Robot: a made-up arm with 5 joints.
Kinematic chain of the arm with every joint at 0, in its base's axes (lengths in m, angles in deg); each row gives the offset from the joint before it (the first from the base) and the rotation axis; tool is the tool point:
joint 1: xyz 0 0 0.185 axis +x
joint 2: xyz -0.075 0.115 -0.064 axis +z
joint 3: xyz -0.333 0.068 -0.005 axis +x
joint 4: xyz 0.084 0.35 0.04 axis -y
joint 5: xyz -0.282 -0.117 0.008 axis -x
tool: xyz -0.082 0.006 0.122
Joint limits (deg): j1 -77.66..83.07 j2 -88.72..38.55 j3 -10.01..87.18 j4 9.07..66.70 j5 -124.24..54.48
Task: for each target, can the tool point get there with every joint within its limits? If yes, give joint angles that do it. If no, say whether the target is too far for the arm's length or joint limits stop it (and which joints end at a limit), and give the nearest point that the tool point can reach.
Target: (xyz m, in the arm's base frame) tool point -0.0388 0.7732 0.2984
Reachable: yes | joints 6.54 -73.46 35.00 26.04 -27.62
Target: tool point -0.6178 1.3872 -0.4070
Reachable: no: too far | nearest point -0.3456 0.7449 -0.1329 | short by 0.749 m
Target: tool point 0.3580 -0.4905 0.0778
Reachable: no: joint limits stop it (at a limit: joint 1, joint 2, joint 4, joint 5) | nearest point 0.2045 -0.2243 -0.3382 | short by 0.517 m
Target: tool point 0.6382 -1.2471 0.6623
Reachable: no: too far | nearest point 0.2639 -0.1811 0.7949 | short by 1.138 m
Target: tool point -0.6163 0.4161 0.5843
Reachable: yes | joints 37.98 -13.23 12.72 14.30 18.05
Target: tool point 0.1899 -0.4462 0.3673
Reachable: no: joint limits stop it (at a limit: joint 1, joint 2, joint 3, joint 4, joint 5) | nearest point 0.2639 -0.1811 0.7949 | short by 0.509 m
